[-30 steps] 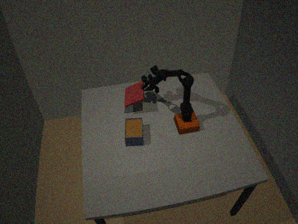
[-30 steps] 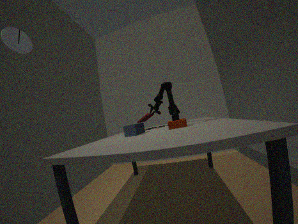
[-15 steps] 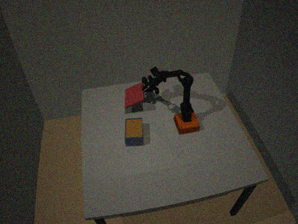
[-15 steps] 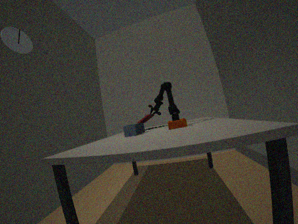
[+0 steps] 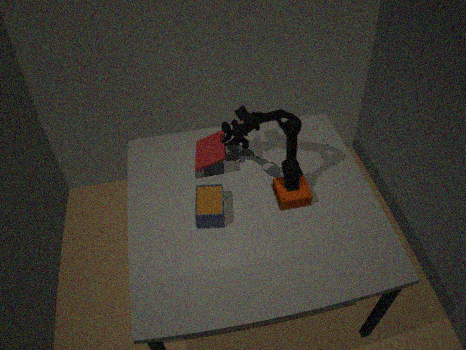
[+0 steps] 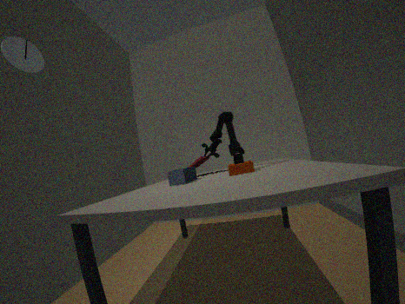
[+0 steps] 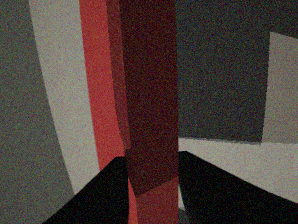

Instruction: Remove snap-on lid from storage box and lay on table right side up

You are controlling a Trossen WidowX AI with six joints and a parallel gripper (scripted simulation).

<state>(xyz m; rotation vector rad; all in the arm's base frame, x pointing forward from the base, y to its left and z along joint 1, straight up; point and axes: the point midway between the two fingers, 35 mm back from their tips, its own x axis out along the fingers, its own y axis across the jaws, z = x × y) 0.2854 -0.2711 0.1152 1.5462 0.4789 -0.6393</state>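
The lid lies 7 cm ahead of my gripper tip, 3 cm below it and 1 cm to the right of it. Round my gripper tip: storage box: 32 cm to the left, 11 cm below, 11 cm ahead.
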